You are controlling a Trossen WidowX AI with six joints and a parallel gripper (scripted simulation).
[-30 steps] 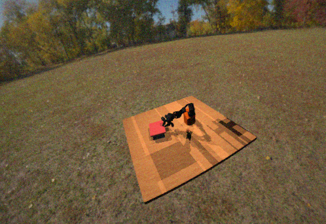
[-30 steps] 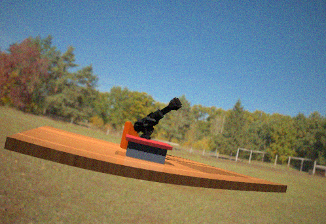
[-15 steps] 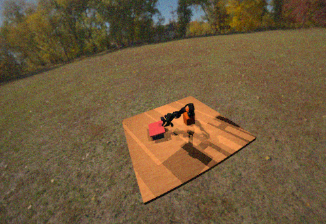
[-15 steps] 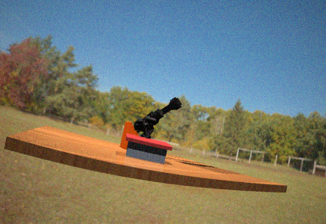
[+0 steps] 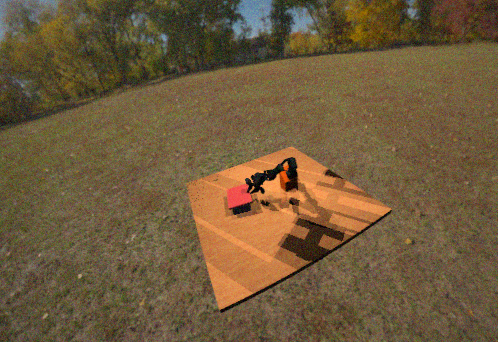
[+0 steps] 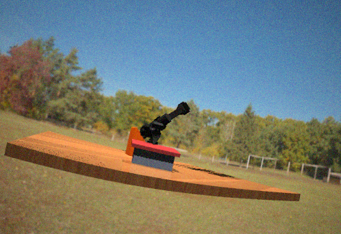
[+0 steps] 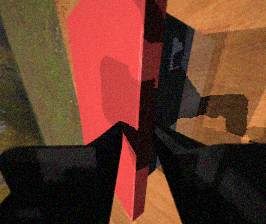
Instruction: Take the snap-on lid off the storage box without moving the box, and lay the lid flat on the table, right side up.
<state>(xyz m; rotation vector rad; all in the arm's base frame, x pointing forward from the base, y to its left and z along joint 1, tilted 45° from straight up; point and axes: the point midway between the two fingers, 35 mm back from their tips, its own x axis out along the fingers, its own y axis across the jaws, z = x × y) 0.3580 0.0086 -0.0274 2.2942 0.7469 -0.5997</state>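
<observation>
The red lid lies 8 cm ahead of my gripper tip and 2 cm to the right of it. From my gripper tip the other things lie so: blue-grey storage box 7 cm ahead, 2 cm to the right, 5 cm below.
</observation>
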